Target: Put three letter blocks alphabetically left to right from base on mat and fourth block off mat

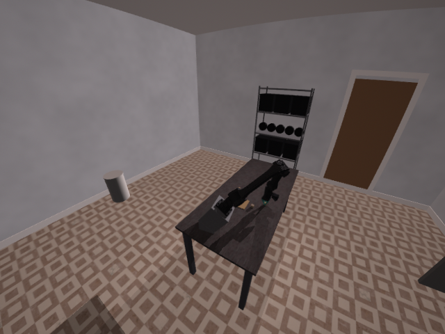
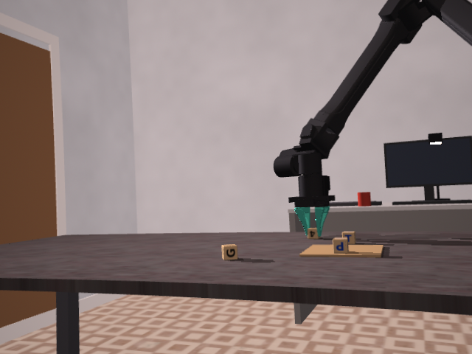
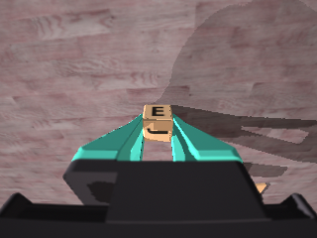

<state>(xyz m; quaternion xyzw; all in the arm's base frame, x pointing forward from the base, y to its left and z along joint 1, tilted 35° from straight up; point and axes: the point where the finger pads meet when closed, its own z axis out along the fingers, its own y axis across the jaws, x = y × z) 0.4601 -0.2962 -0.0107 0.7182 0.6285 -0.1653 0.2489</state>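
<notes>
My hand is 23 cm to the right of the mat, 8 cm past it and 1 cm above it. The rest, counted from my hand: block (10 cm to the left, 9 cm behind).
</notes>
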